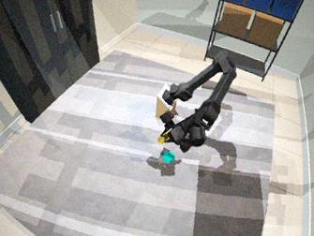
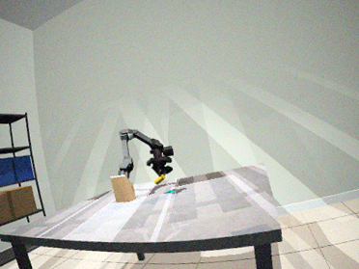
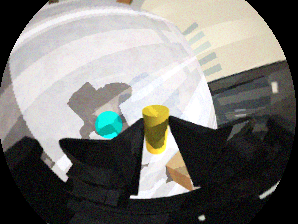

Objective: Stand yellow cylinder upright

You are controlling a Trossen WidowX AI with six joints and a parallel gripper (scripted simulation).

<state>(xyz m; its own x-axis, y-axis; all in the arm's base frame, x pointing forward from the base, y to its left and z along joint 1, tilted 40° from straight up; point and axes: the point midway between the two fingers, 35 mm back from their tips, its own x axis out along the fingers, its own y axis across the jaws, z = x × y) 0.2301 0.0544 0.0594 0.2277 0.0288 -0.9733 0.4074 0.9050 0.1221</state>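
My gripper tip is now 2 cm short of the cyan circle, 5 cm to the right of it and 10 cm above it. Also, from my gripper tip: yellow tall cylinder: 2 cm behind, 1 cm below.
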